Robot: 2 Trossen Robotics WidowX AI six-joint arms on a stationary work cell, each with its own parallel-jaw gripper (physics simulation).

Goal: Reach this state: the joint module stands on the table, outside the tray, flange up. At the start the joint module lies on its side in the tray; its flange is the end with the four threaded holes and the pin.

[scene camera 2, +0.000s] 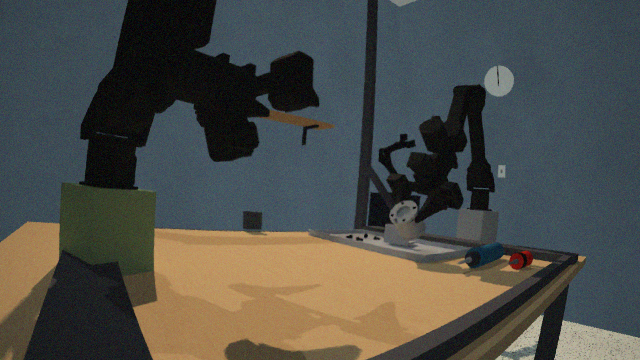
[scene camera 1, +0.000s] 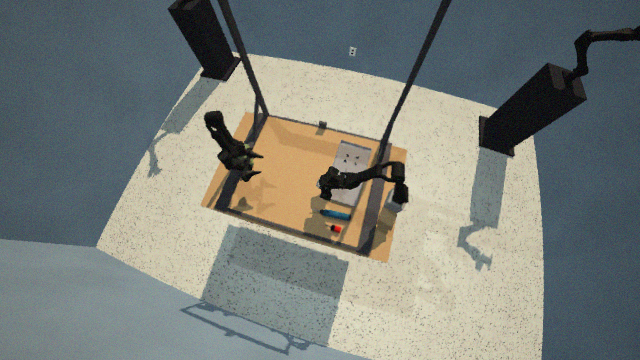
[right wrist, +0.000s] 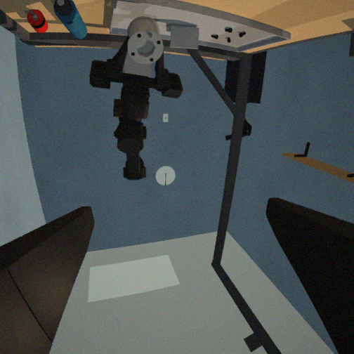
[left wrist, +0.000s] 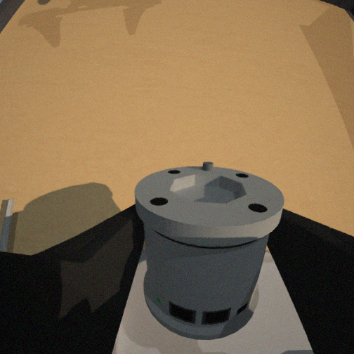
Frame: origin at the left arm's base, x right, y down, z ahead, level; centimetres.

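Seen in the pictures: left gripper, fingertip midpoint: (scene camera 2: 404,219); right gripper, fingertip midpoint: (scene camera 2: 291,108) (scene camera 1: 262,164); left arm's base, link origin: (scene camera 1: 398,198); right arm's base, link origin: (scene camera 2: 108,187) (scene camera 1: 240,152).
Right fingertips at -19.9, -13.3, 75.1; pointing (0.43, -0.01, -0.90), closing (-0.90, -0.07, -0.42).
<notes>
Pixels of each thing's top centre, then the offset from my right fingertips to it, as dx, dy, dz. "spot": a spot on its surface instead. Level surfaces: height alone.
- grey joint module, top centre: (scene camera 2: 409,198) +9.2, +11.3, -32.1
- table, surface height: dy +24.2
- blue tool, surface spot: (scene camera 2: 484,256) spot: -6.2, +21.7, -40.5
- red tool, top centre: (scene camera 2: 519,252) (scene camera 1: 332,227) -10.4, +20.8, -47.9
The grey joint module (scene camera 2: 414,230) (left wrist: 205,265) (right wrist: 145,48) is held tilted over the tray (scene camera 1: 364,150) (scene camera 2: 440,251) (right wrist: 267,36). In scene camera 2 its flange, with holes, faces the camera and slightly up; in the left wrist view the pin also shows. Whether its lower end touches the tray is hidden. My left gripper (scene camera 1: 326,189) (scene camera 2: 410,204) (left wrist: 203,211) is shut on the module's sides. My right gripper (scene camera 1: 257,165) (scene camera 2: 280,120) (right wrist: 181,210) is open and empty, high above the table (scene camera 1: 290,150) (scene camera 2: 200,280) (left wrist: 175,100), far from the module.
A blue tool (scene camera 1: 336,215) (scene camera 2: 484,256) (right wrist: 72,21) and a red tool (scene camera 1: 336,229) (scene camera 2: 521,260) (right wrist: 37,21) lie beside the tray. A grey block (scene camera 2: 396,235) (right wrist: 184,37) and several small dark screws stand or lie in the tray. Dark frame rails edge the table.
</notes>
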